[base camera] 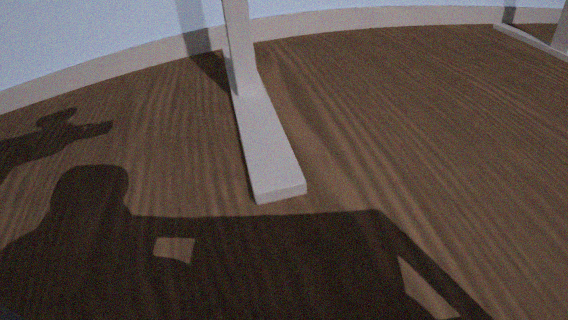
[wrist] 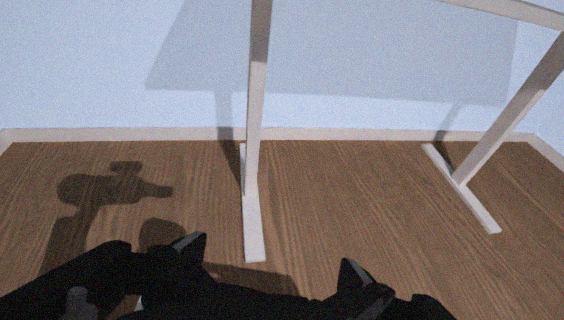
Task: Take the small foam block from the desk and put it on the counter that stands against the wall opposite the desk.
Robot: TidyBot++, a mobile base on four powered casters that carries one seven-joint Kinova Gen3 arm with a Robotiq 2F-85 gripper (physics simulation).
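Places are measured from the arm's base along level axes (x down, y right, z back), in centimetres.
Where they show: gripper, between the fingertips: (wrist: pixel 271 261).
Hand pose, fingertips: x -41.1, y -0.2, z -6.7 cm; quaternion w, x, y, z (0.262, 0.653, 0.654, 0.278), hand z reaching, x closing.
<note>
After its pixels a point has its place.
The desk (base camera: pixel 272 145) @[y -5.7, x 37.2, z -52.7 cm] (wrist: pixel 530 13) @[y 39.0, x -54.3, z -50.5 cm] shows in part: in the base camera view, a pale leg with a long flat foot left of centre; in the wrist view, a strip of its edge at the top right and two legs. My gripper (wrist: pixel 271 261) @[y -0.2, x -41.1, z -6.7 cm] is open at the bottom of the wrist view, its two black fingers wide apart with nothing between them. It points at the floor and wall region in front of the desk legs. The small foam block and the desk's top surface do not show in either view. The counter does not show either.
A light blue wall (base camera: pixel 100 35) @[y -68.2, x 23.2, z -105.1 cm] (wrist: pixel 75 60) @[y -100.6, x -6.9, z -96.4 cm] with a pale baseboard (base camera: pixel 350 17) @[y 20.8, x 34.5, z -127.8 cm] (wrist: pixel 325 134) @[y 24.6, x 35.2, z -128.8 cm] runs behind the desk. A second desk foot (base camera: pixel 530 41) @[y 100.3, x 38.1, z -119.0 cm] (wrist: pixel 475 207) stands at the right. Dark shadows of the robot lie on the wooden floor (base camera: pixel 425 125) @[y 25.4, x 39.7, z -60.3 cm] (wrist: pixel 350 200) @[y 37.8, x 39.7, z -82.0 cm].
</note>
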